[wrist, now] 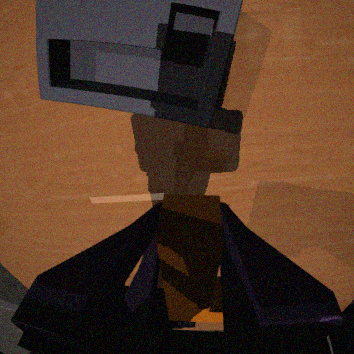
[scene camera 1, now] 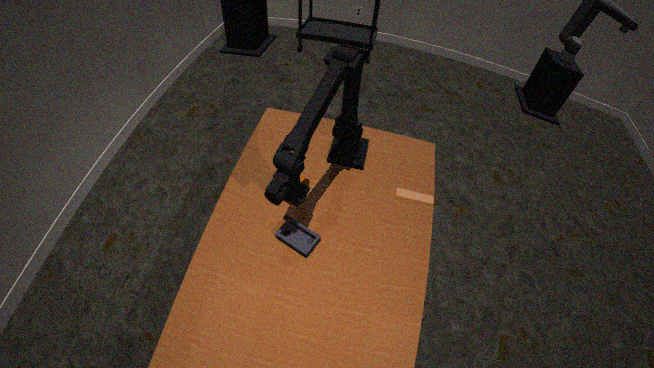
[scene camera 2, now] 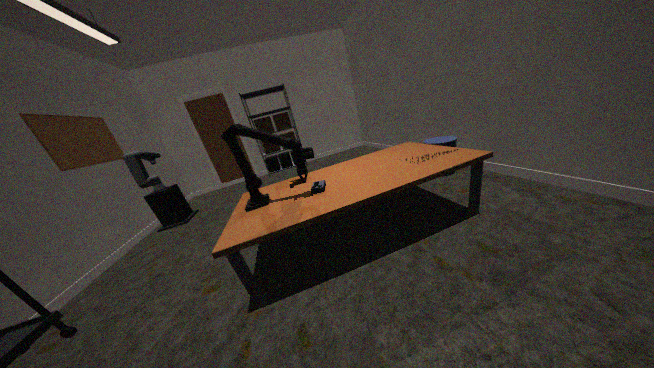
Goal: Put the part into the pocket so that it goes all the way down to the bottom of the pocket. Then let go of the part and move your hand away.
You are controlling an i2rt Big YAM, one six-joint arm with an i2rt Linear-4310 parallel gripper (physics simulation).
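Frame: origin at the arm's base, x right, y ahead, z up, level; centimetres.
Seen in the pictures: gripper, fingertip midpoint: [wrist: 191,211] [scene camera 1: 294,203] [scene camera 2: 304,181]; arm's base, link origin: [wrist: 152,314] [scene camera 1: 348,149] [scene camera 2: 257,200].
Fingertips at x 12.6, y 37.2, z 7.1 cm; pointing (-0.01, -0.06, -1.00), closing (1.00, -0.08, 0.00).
Offsets run from my fingertips to a thing's top centre. "spot": to the spot under its first point. Level surfaces: height alone.
A blue-grey block {dx -3.8, dy +8.7, dz -6.3 cm} [scene camera 1: 302,243] [scene camera 2: 318,185] [wrist: 105,21] with an L-shaped pocket {spot: dx -5.1, dy +7.2, dz -9.4 cm} [wrist: 123,67] lies on the orange table {dz -9.9 cm} [scene camera 1: 297,311] [scene camera 2: 388,169]. My gripper [scene camera 1: 293,198] [scene camera 2: 301,175] [wrist: 191,211] is shut on an orange part {dx +0.9, dy -4.8, dz +2.7 cm} [wrist: 189,246] [scene camera 1: 304,176]. It hangs above the table, just short of the block on the arm-base side and a little above it. Its shadow falls across the block's right end in the wrist view. Most of the part is in shadow between the fingers.
A pale strip [scene camera 1: 414,196] [wrist: 126,198] lies near the table's right edge. The arm's base [scene camera 1: 347,153] stands at the far end of the table. A second robot on a pedestal [scene camera 1: 551,82], a cart [scene camera 1: 338,31] and a blue stool [scene camera 2: 439,139] stand on the floor.
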